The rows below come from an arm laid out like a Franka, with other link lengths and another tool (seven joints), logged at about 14 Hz.
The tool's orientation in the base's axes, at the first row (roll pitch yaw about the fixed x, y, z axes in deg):
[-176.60, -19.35, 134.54]
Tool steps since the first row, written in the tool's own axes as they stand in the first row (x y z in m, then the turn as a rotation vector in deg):
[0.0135, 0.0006, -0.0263, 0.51, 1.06, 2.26]
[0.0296, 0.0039, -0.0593, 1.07, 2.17, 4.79]
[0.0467, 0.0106, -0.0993, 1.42, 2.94, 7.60]
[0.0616, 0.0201, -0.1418, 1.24, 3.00, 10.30]
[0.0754, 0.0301, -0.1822, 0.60, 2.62, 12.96]
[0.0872, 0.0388, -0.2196, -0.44, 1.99, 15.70]
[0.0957, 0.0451, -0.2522, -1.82, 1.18, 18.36]
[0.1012, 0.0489, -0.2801, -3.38, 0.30, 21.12]
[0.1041, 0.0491, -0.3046, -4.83, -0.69, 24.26]
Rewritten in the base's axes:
[-0.0013, 0.0044, 0.0292, -0.22, 1.54, -2.02]
[-0.0006, 0.0112, 0.0654, -0.51, 3.20, -4.28]
[0.0037, 0.0197, 0.1084, -0.97, 4.53, -6.85]
[0.0121, 0.0283, 0.1528, -1.55, 4.98, -9.46]
[0.0211, 0.0368, 0.1949, -2.12, 4.79, -12.15]
[0.0296, 0.0437, 0.2336, -2.63, 4.17, -15.04]
[0.0373, 0.0476, 0.2667, -3.01, 3.18, -17.96]
[0.0440, 0.0486, 0.2946, -3.35, 2.04, -21.03]
[0.0489, 0.0459, 0.3186, -3.94, 0.97, -24.41]

